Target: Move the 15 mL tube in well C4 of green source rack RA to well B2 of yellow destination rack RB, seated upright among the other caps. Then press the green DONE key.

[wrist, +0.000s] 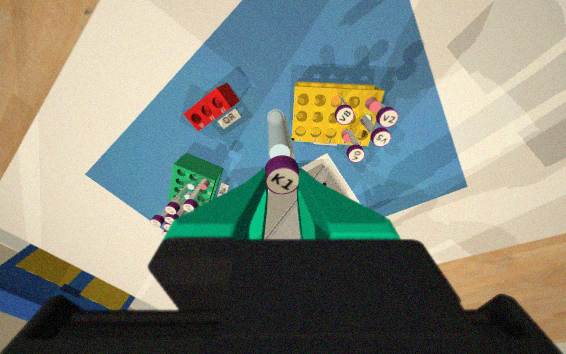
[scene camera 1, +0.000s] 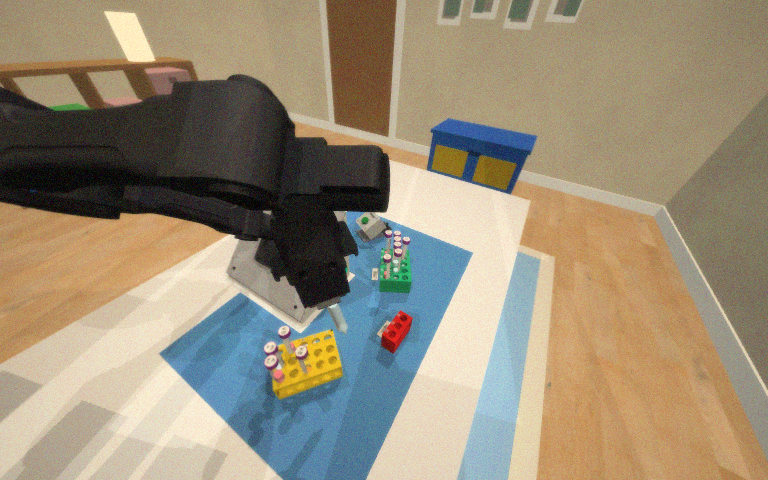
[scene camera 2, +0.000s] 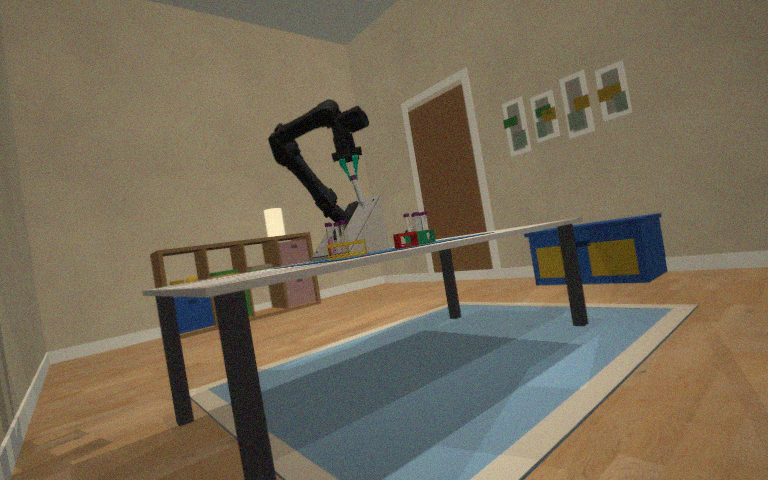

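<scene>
My gripper is shut on the purple cap of a clear tube marked K1. The tube hangs slightly tilted, high above the mat, between the racks in the wrist view. The yellow rack holds several purple-capped tubes toward one end. The green rack holds several purple-capped tubes. The green key sits on a grey box at the back in scene camera 1. The arm hides the fingers there.
A red three-hole block with a QR label stands between the racks' sides. A grey plate lies by the arm. A blue mat lies under the racks.
</scene>
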